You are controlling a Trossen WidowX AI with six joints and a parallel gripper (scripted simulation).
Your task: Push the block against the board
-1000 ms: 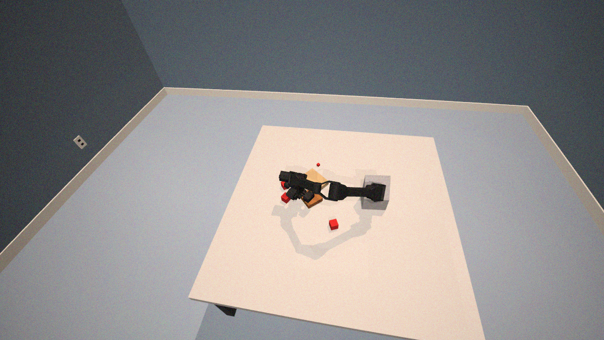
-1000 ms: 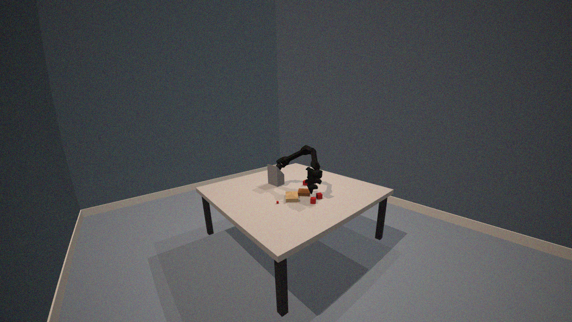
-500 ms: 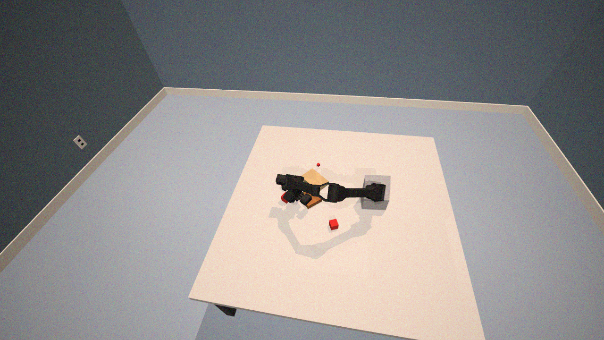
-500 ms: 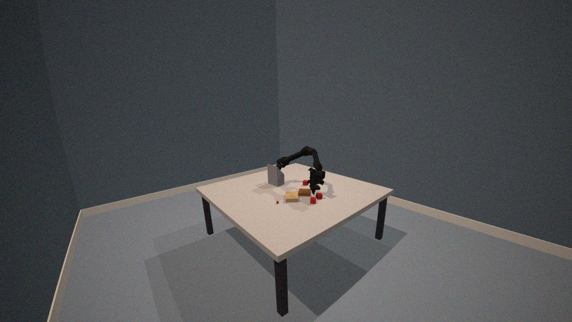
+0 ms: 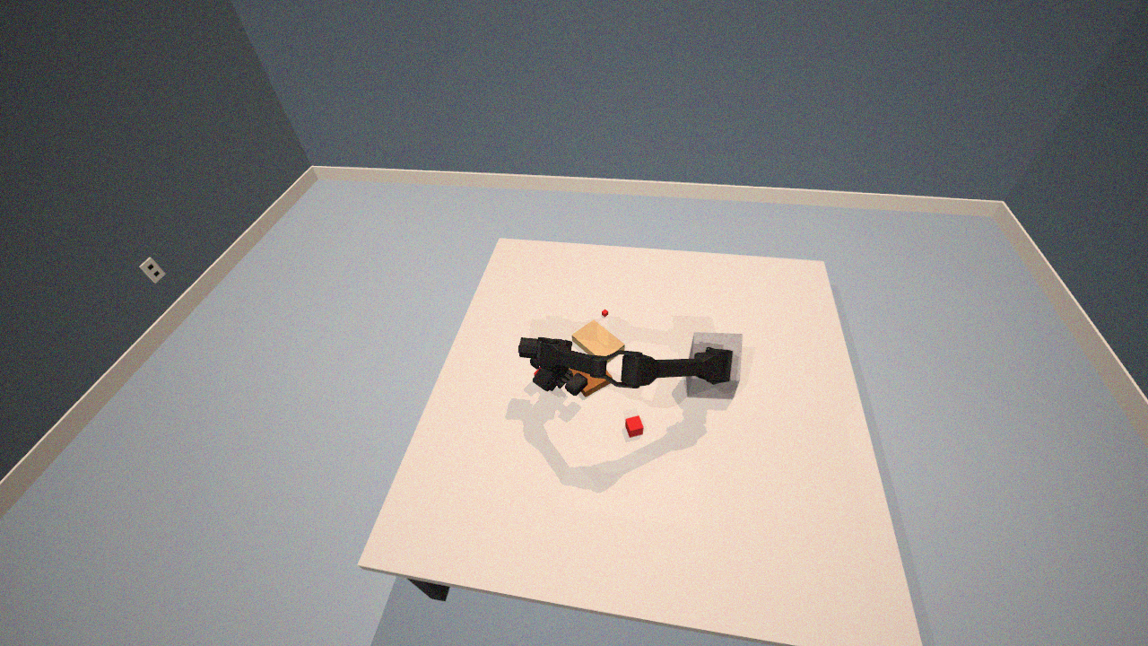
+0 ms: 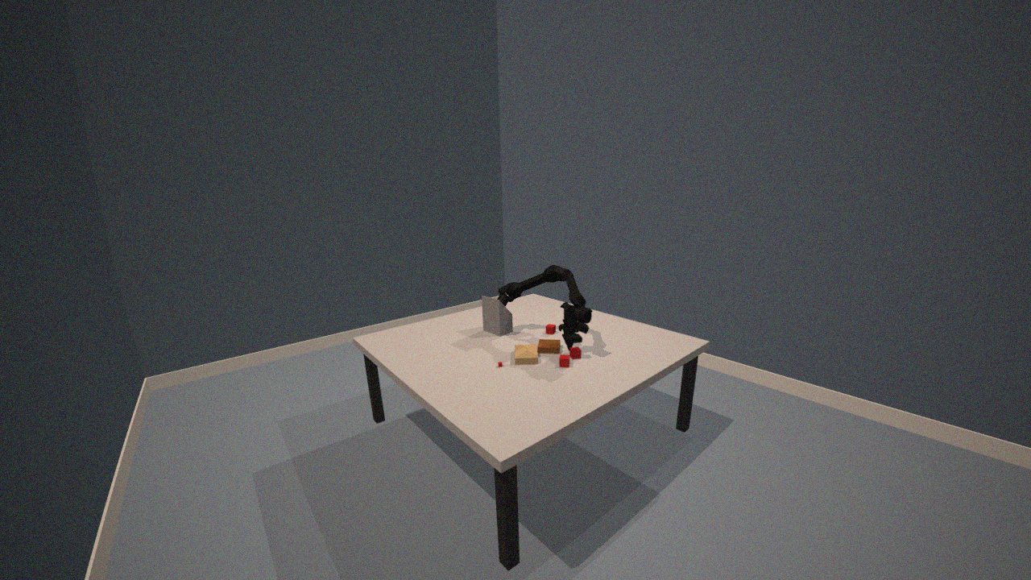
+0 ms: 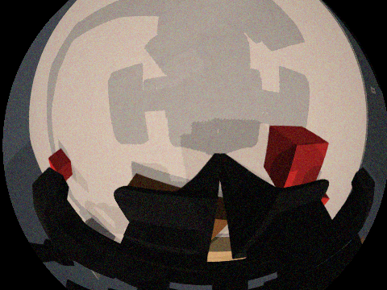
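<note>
Now: gripper tip 70 mm past the tiny red cube and 340 mm to the left of it. Round my gripper tip: tan board 80 mm behind, 200 mm to the right, 10 mm above; orange-brown square block 80 mm behind, 60 mm to the right, 10 mm above.
</note>
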